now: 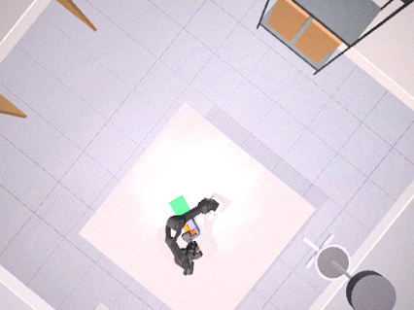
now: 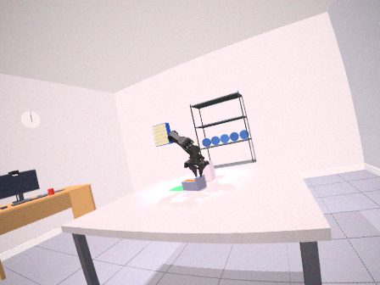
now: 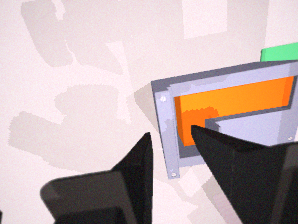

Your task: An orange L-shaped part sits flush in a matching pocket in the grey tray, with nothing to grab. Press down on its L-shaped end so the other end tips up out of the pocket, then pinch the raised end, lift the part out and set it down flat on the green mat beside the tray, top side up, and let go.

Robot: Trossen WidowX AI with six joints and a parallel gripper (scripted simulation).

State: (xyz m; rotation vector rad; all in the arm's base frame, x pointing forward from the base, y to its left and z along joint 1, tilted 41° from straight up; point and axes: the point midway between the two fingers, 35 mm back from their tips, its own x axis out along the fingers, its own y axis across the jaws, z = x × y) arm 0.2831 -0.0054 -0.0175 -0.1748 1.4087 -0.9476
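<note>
The orange L-shaped part is 30 mm behind my gripper tip, 50 mm to the right of it and 40 mm below it. The rest, counted from my gripper tip: green mat (100 mm behind, 200 mm to the right, 100 mm below).
</note>
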